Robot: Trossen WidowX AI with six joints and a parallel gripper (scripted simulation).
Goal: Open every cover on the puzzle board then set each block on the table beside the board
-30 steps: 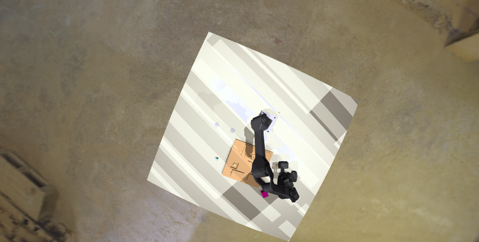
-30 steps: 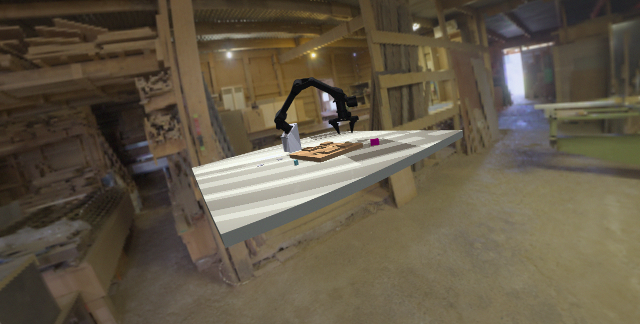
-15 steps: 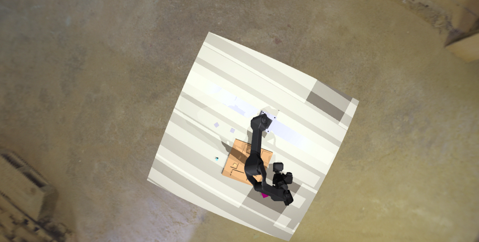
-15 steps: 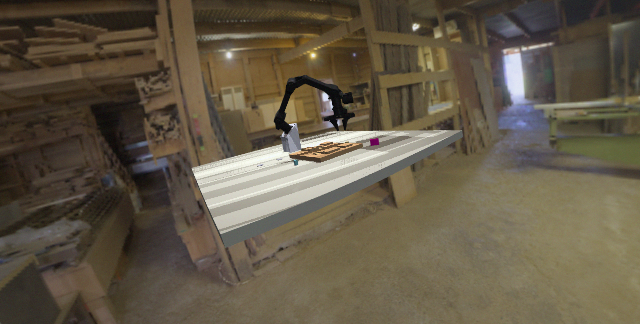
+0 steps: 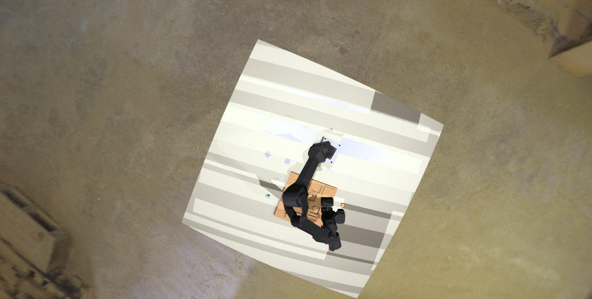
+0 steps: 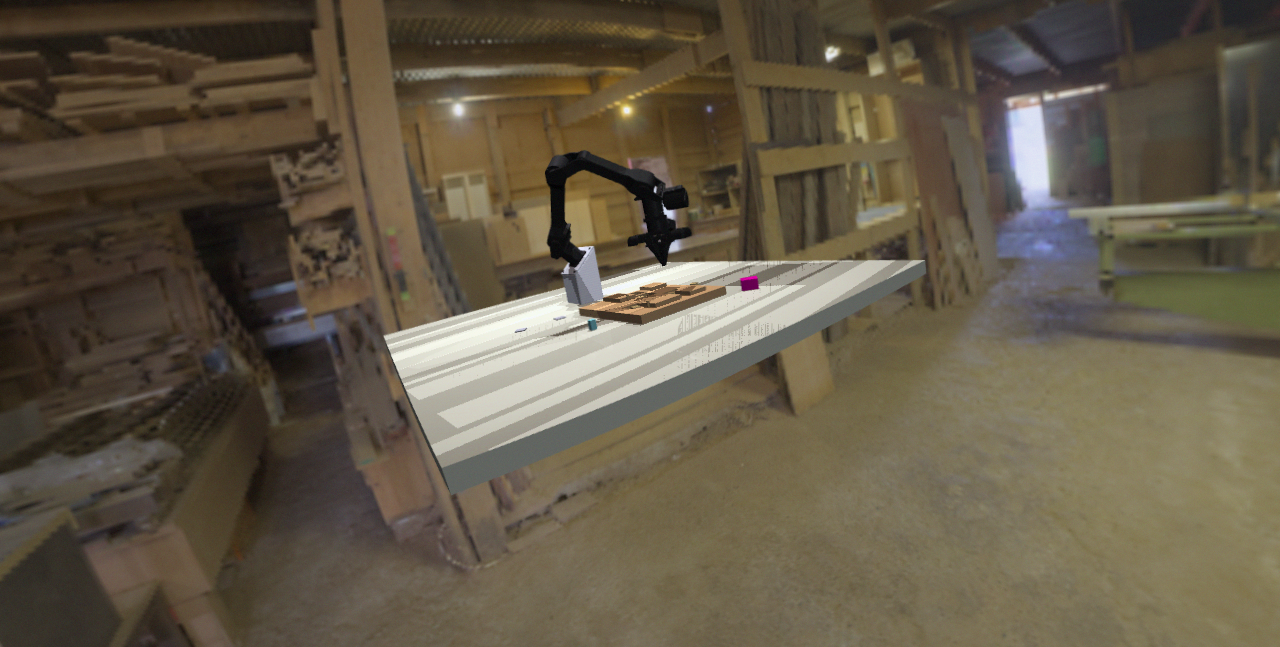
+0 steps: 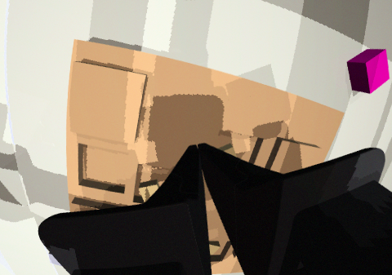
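My gripper tip is now 5 cm short of the tan wooden puzzle board, 8 cm to the left of it and 7 cm above it. Also, from my gripper tip: teal block (13 cm ahead, 31 cm to the right, 8 cm below); magenta block (20 cm ahead, 14 cm to the left, 8 cm below).
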